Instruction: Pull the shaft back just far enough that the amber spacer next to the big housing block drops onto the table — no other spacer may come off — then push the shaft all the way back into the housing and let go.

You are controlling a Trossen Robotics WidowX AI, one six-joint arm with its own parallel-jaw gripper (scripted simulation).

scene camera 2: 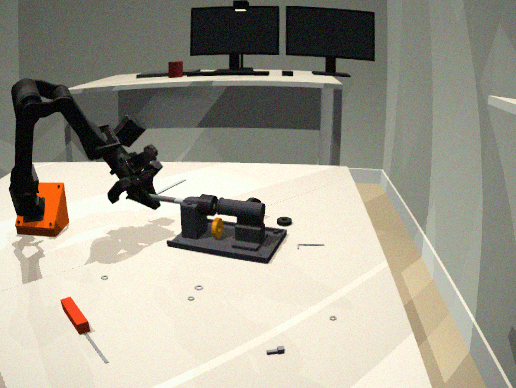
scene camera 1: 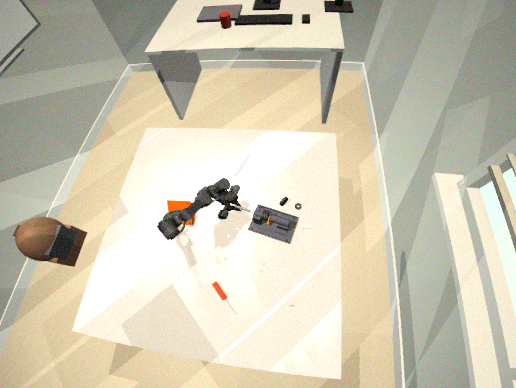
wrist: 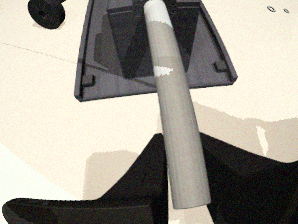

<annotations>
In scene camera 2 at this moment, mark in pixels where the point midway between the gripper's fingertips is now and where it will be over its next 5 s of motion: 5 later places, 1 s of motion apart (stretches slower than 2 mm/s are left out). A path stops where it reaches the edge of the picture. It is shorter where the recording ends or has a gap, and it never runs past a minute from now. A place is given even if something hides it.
My gripper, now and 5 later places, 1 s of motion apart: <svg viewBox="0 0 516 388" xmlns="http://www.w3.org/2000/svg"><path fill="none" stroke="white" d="M158 208L162 208L166 209L170 210L174 210L178 211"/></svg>
</annotations>
